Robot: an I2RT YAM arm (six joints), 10 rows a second.
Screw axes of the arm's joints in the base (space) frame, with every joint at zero. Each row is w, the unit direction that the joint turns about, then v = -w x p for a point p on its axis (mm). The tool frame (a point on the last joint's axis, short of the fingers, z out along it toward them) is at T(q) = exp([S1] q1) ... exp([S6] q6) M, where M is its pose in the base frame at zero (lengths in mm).
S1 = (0, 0, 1, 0, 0, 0)
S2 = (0, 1, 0, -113.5, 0, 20)
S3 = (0, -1, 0, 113.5, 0, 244)
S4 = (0, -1, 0, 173.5, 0, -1)
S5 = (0, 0, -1, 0, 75, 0)
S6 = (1, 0, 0, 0, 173.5, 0)
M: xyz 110.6 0 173.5 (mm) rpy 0 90 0 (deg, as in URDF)
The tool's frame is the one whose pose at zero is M.
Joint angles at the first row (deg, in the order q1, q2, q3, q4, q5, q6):
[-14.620 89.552 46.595 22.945 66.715 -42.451]
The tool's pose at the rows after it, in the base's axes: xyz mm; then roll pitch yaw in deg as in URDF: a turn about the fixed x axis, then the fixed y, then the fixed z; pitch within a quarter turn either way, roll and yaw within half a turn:
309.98 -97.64 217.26 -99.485 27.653 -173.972
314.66 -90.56 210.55 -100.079 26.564 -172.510
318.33 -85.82 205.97 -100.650 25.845 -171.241
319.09 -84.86 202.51 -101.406 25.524 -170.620
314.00 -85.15 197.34 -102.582 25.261 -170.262
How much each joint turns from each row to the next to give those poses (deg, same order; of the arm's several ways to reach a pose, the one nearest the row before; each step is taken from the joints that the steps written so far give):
[2.895 1.279 -0.042 -0.009 -0.361 0.123]
[1.367 1.260 0.015 -0.002 -0.403 0.052]
[0.899 0.947 0.132 -0.028 -0.677 0.001]
[0.142 0.389 -0.119 -0.377 -0.957 0.403]
[-0.265 -0.566 -1.414 -0.465 -1.410 0.803]

